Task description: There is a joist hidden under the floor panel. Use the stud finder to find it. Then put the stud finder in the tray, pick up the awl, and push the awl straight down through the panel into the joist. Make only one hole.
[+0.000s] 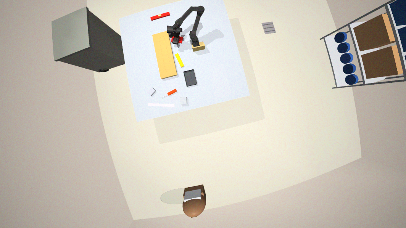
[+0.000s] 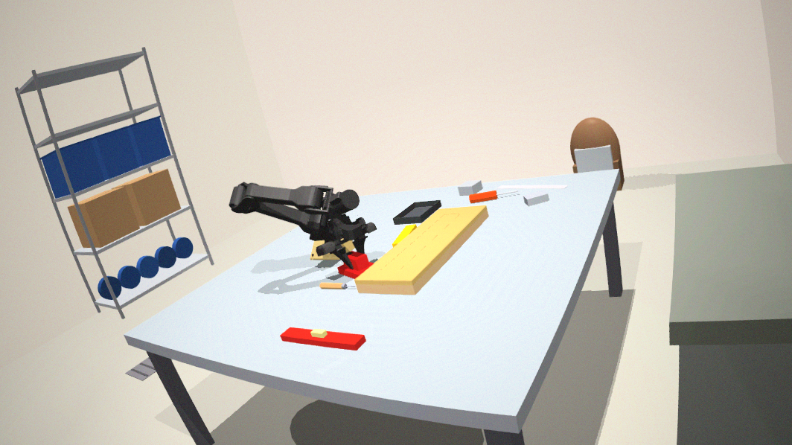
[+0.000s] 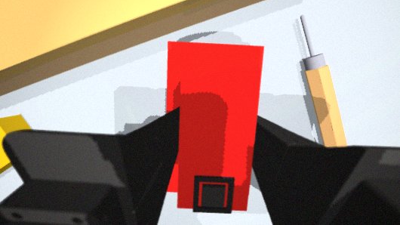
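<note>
The awl lies 10 mm behind my gripper tip, 100 mm to the right of it and 20 mm below it. From my gripper tip the other things lie so: red stud finder: 20 mm behind, 10 mm to the left, 20 mm above; yellow block: 40 mm ahead, 250 mm to the left, 20 mm below; red level: 100 mm ahead, 360 mm to the right, 10 mm below.
</note>
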